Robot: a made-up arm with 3 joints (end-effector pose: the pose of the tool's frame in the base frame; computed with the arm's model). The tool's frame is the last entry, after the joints. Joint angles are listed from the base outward.
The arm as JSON. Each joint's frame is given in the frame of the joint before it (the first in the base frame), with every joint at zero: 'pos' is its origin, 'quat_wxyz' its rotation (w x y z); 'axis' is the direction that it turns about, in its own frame. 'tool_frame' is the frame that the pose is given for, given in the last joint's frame.
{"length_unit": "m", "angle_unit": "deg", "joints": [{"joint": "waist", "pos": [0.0, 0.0, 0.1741], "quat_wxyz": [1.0, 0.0, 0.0, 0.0], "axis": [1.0, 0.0, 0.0]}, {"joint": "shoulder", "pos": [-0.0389, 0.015, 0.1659], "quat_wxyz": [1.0, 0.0, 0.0, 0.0], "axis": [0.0, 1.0, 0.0]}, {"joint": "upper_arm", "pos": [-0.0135, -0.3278, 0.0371], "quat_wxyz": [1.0, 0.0, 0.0, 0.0], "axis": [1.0, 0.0, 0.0]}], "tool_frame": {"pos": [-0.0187, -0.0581, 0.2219], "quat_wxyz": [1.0, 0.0, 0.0, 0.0]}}
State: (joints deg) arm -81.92 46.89 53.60
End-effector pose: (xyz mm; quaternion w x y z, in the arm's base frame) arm 28.2 196.2 733.1 0.8896 -0.2244 0.1506 -0.3683
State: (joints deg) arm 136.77 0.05 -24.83
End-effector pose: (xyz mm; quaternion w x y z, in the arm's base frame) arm -70.9 -95.3 -324.9 0.5596 0.8287 0.0001 0.0004
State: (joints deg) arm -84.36 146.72 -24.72
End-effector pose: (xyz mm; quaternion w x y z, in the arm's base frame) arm 132.3 -62.9 442.0 0.1661 -0.2332 0.8313 -0.4765
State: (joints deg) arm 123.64 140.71 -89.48
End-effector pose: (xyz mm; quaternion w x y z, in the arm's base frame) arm 47.6 -41.8 36.5 0.3214 0.0987 -0.2684 0.9027
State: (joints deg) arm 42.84 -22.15 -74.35
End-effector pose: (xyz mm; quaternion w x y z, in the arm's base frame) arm -126.4 -285.0 312.6 0.9445 -0.2665 -0.1001 -0.1640
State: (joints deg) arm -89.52 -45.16 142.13
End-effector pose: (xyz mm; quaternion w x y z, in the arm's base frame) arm 61.6 17.2 577.4 0.8277 0.4092 0.1673 0.3456
